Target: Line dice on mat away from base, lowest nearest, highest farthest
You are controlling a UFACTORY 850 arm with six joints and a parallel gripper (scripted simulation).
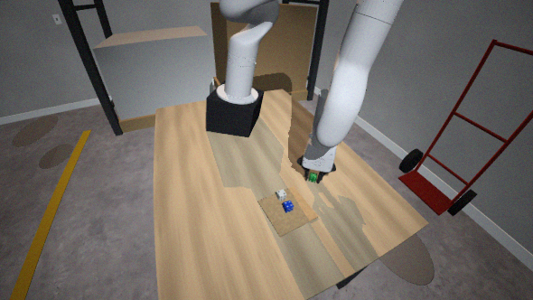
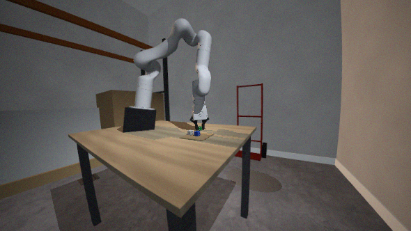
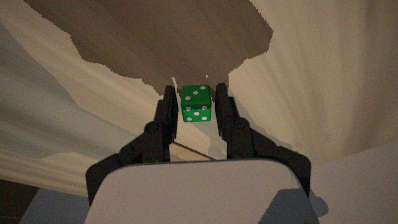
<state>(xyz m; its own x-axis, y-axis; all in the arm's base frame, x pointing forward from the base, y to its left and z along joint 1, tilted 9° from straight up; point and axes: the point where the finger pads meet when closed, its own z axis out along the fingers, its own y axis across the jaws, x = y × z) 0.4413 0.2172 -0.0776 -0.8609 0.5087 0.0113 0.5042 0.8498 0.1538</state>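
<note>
The green die lies 1 cm below my hand. From my hand the other things lie so: white die (5 cm ahead, 14 cm to the right, 1 cm below); blue die (10 cm ahead, 13 cm to the right, 1 cm below); tan mat (10 cm ahead, 13 cm to the right, 2 cm below).
</note>
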